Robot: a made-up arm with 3 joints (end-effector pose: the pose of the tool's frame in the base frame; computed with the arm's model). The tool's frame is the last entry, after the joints.
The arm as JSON. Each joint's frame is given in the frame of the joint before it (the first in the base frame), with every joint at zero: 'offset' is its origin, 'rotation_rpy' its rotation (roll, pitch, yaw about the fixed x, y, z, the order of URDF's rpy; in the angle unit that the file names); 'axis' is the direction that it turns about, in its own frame. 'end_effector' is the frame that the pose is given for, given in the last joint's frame.
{
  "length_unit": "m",
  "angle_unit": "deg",
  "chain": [
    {
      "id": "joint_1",
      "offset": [
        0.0,
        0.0,
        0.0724
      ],
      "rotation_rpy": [
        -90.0,
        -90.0,
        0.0
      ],
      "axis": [
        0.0,
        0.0,
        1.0
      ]
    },
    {
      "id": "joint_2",
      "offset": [
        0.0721,
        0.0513,
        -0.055
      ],
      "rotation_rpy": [
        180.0,
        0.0,
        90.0
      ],
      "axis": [
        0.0,
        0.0,
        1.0
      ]
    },
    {
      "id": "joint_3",
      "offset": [
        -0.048,
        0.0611,
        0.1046
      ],
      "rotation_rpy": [
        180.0,
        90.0,
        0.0
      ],
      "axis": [
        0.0,
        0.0,
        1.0
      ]
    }
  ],
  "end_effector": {
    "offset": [
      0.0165,
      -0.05,
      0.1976
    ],
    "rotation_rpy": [
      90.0,
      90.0,
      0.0
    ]
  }
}
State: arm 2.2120 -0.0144 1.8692
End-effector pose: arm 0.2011 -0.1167 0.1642 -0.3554 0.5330 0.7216 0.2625
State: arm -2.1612 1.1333 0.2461
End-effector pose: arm 0.1704 -0.1314 0.0079 -0.0094 0.9895 0.1224 0.0758
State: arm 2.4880 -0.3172 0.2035
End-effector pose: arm 0.2702 -0.1333 -0.0357 -0.0170 0.9808 0.1001 0.1665
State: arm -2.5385 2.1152 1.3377
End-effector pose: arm -0.0122 -0.1071 0.2840 -0.4254 0.5708 0.4511 0.5382
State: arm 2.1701 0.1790 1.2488
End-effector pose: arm 0.1868 -0.1069 0.1886 -0.3181 0.6807 0.4905 0.4414
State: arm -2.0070 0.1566 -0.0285
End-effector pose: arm -0.0423 -0.1445 -0.1776 0.0067 -0.8827 0.0126 0.4697
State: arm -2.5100 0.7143 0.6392
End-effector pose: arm 0.1683 -0.1165 -0.0263 -0.0130 0.9485 0.3139 0.0392
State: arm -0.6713 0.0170 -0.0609
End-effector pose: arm -0.2655 -0.1462 0.0913 0.0287 -0.3372 0.0103 0.9409
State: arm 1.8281 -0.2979 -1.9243
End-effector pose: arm 0.2365 -0.2122 0.1819 0.3989 0.4996 -0.7169 0.2780
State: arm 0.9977 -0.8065 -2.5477
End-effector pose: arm 0.1733 -0.2013 0.3006 0.5928 0.2296 -0.7503 0.1814
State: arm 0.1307 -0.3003 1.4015
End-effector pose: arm -0.1406 -0.1075 0.2882 -0.6299 0.1634 0.1379 0.7467
